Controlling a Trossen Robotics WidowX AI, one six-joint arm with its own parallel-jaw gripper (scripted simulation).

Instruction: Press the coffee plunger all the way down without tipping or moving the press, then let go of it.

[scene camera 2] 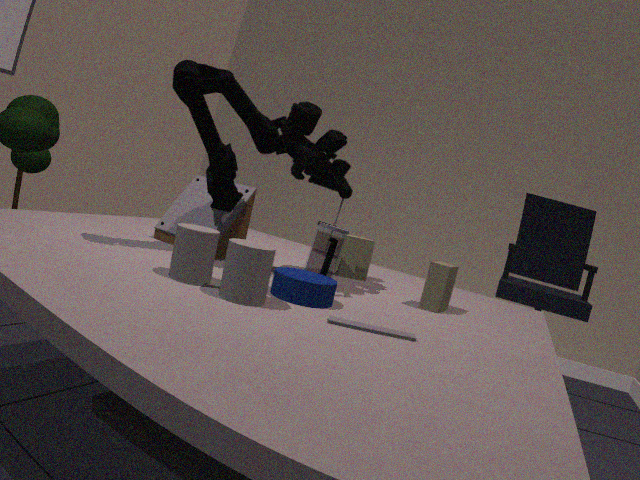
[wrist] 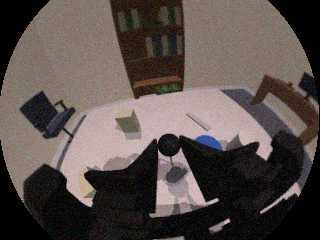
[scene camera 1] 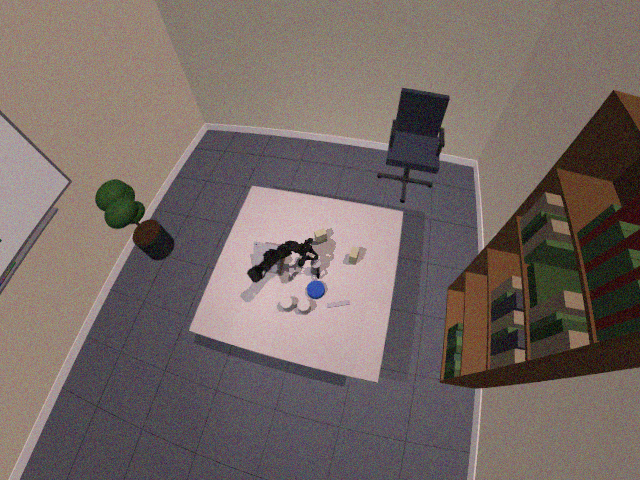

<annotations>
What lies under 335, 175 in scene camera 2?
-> The gripper.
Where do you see a blue disc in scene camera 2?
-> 301, 287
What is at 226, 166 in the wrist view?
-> The gripper.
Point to a coffee press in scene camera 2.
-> At 328, 242
</annotations>
